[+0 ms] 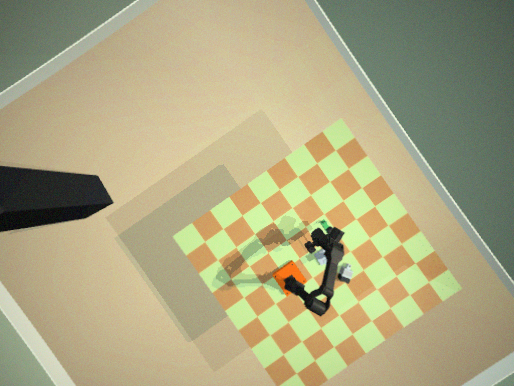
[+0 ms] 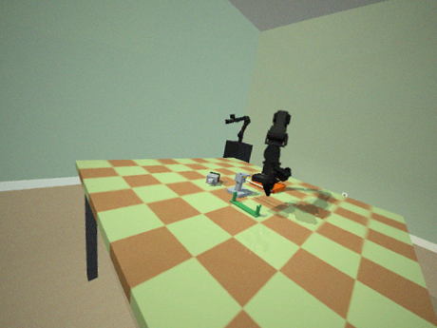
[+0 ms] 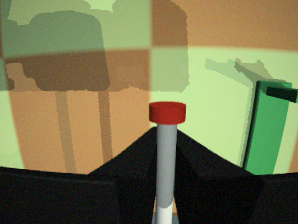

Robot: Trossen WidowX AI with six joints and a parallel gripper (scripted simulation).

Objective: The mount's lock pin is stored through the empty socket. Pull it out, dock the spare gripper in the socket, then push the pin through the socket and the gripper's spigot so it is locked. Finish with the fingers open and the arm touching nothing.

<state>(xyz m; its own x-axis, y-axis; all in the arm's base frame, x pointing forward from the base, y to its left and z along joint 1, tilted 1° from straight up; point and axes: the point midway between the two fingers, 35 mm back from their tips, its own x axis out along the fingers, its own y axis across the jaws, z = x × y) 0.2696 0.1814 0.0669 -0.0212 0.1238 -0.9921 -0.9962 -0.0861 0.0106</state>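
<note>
Right now the green rest is 10 cm ahead of my gripper tip, 3 cm to the right of it and 3 cm below it. Round my gripper tip: mount 16 cm to the right; then spare gripper 31 cm to the right, 6 cm ahead, 3 cm below.
</note>
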